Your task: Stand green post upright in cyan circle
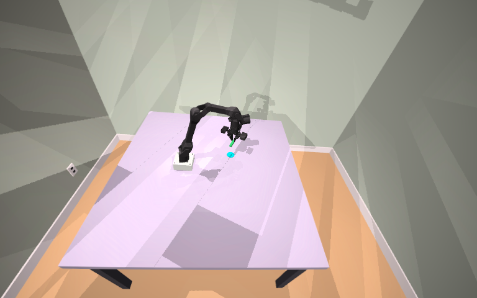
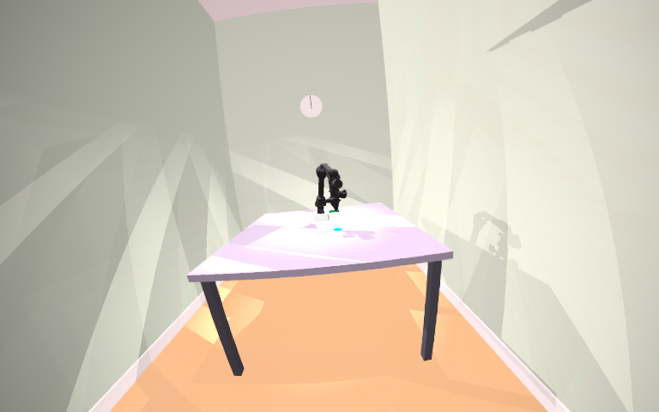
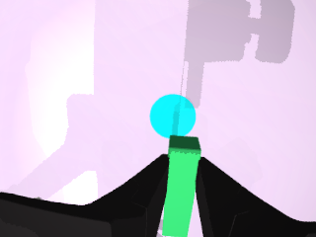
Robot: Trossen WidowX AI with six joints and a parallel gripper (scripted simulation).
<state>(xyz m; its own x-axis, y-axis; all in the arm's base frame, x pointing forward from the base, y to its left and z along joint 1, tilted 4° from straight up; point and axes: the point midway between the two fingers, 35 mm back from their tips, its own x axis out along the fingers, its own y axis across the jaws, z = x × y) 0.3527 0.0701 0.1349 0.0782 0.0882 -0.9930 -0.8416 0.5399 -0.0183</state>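
Now: the cyan circle 1 cm behind my gripper tip and 14 cm below it. The rest, counted from my gripper tip: green post (1 cm behind, 2 cm to the right).
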